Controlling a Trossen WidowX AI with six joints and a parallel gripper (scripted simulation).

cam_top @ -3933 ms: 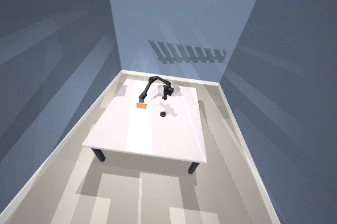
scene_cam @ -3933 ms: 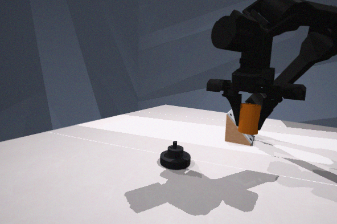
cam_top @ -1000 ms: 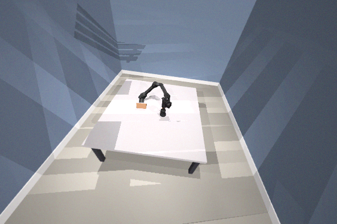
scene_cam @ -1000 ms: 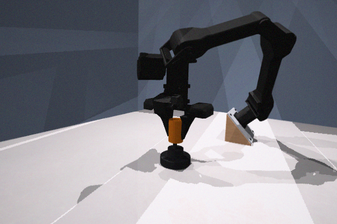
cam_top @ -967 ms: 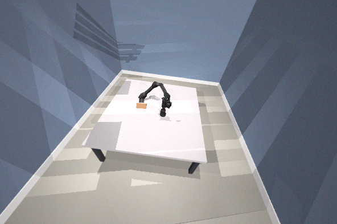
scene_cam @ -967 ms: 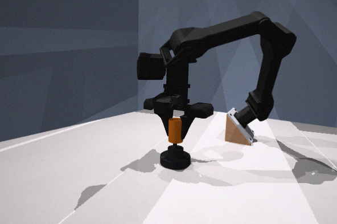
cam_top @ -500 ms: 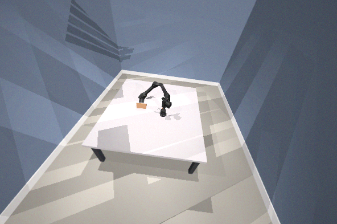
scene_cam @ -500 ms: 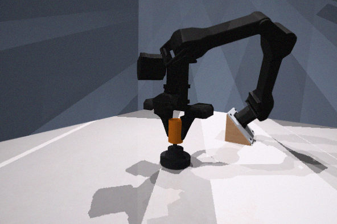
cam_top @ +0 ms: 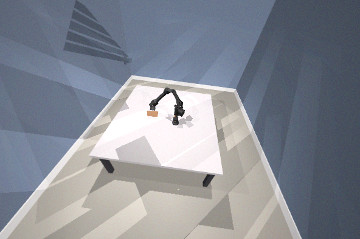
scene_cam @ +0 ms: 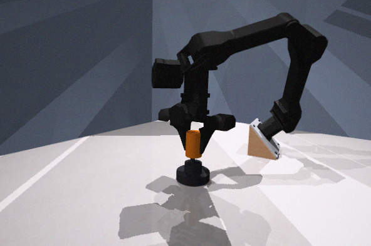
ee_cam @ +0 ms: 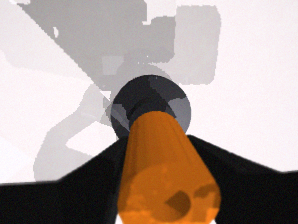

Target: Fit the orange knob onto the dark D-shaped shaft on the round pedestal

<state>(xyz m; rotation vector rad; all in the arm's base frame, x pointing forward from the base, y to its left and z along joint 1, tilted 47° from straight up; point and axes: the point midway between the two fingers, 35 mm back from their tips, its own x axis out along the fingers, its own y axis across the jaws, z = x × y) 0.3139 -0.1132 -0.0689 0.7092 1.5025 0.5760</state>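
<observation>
Right now my gripper tip is 20 mm below the orange knob.
</observation>
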